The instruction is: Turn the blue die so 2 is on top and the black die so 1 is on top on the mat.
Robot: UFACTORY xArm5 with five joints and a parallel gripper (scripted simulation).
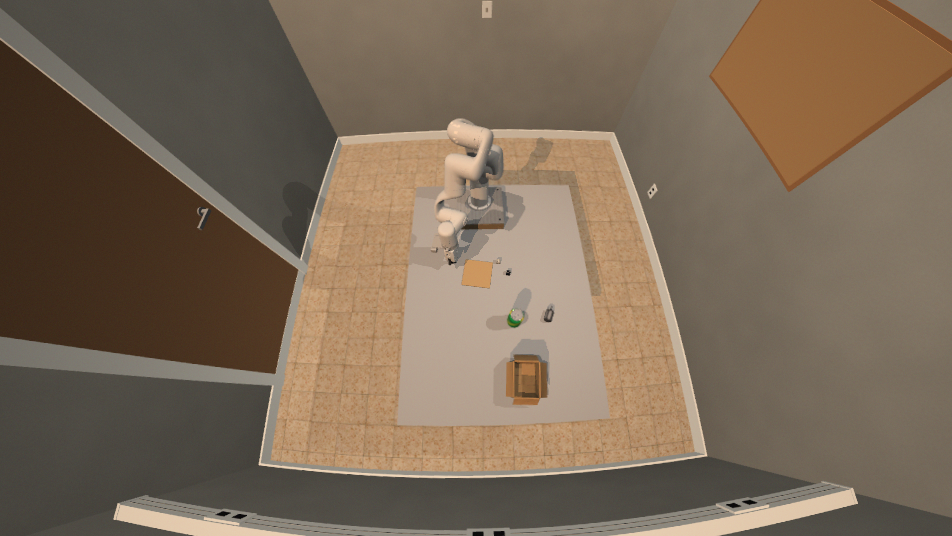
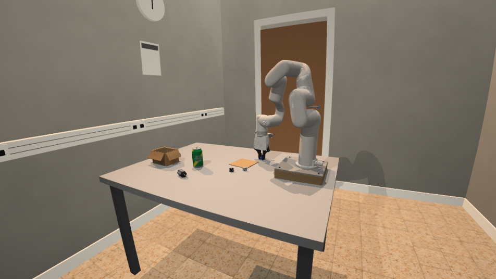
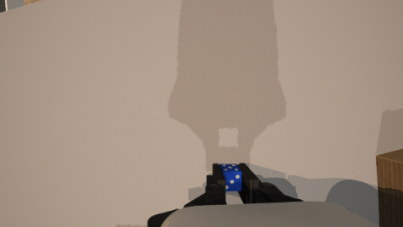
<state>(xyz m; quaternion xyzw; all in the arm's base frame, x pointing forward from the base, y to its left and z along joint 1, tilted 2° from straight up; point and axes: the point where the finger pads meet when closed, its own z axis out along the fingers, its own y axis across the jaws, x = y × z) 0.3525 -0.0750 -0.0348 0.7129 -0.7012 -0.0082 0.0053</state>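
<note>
Right now the mat is 130 mm to the left of my hand, 50 mm ahead of it and 20 mm below it. The rest, counted from my hand: white die: 230 mm to the left, 30 mm behind, 10 mm below; then blue die: 10 mm below; then black die: 290 mm to the left, 30 mm ahead, 10 mm below.
</note>
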